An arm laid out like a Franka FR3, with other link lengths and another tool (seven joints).
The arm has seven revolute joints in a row. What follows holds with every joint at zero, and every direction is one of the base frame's.
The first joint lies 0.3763 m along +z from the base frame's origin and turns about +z.
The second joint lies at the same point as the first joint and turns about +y.
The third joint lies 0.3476 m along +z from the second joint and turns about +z.
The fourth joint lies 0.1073 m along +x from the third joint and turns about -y.
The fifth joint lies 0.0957 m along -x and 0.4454 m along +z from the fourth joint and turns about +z.
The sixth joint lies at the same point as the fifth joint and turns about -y.
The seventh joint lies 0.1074 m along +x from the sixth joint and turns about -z.
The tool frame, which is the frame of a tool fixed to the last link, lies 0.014 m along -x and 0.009 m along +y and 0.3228 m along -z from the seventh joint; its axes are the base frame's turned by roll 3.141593, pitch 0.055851 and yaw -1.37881 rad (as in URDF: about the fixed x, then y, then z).
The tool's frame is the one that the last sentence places.
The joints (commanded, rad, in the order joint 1, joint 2, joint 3, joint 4, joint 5, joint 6, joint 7), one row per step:
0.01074, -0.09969, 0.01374, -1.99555, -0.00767, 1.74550, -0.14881
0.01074, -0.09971, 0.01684, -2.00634, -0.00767, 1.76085, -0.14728
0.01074, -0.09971, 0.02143, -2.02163, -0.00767, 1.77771, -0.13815
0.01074, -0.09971, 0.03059, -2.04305, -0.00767, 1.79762, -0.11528
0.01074, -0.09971, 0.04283, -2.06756, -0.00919, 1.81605, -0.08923
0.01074, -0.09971, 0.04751, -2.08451, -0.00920, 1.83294, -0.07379
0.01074, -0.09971, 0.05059, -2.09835, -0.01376, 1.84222, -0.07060
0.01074, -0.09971, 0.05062, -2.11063, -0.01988, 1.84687, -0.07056
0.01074, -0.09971, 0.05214, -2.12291, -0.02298, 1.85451, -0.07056
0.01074, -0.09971, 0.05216, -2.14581, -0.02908, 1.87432, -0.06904
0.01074, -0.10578, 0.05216, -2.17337, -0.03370, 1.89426, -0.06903
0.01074, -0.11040, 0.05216, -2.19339, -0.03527, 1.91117, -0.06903
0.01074, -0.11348, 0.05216, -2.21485, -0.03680, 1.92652, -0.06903
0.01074, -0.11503, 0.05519, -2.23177, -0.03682, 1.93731, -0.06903
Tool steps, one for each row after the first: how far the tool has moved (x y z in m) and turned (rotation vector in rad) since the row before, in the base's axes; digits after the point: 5 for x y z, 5 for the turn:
0.00089, 0.00180, -0.00468, -0.00038, -0.00460, 0.00169
-0.00043, 0.00271, -0.00685, -0.00168, -0.00170, -0.00434
-0.00205, 0.00540, -0.00976, -0.00421, 0.00115, -0.01338
-0.00414, 0.00655, -0.01133, -0.00670, 0.00551, -0.01289
-0.00157, 0.00272, -0.00761, -0.00274, -0.00028, -0.01046
-0.00285, 0.00025, -0.00639, -0.00518, 0.00423, 0.00185
-0.00367, -0.00198, -0.00577, -0.00599, 0.00729, 0.00260
-0.00285, -0.00023, -0.00562, -0.00316, 0.00447, 0.00297
-0.00352, -0.00187, -0.01021, -0.00566, 0.00272, 0.00170
-0.00525, -0.00160, -0.00904, -0.00420, 0.00132, 0.00266
-0.00314, -0.00059, -0.00634, -0.00124, -0.00157, 0.00125
-0.00464, -0.00067, -0.00787, -0.00140, 0.00297, 0.00121
-0.00442, 0.00130, -0.00670, -0.00054, 0.00459, 0.00332

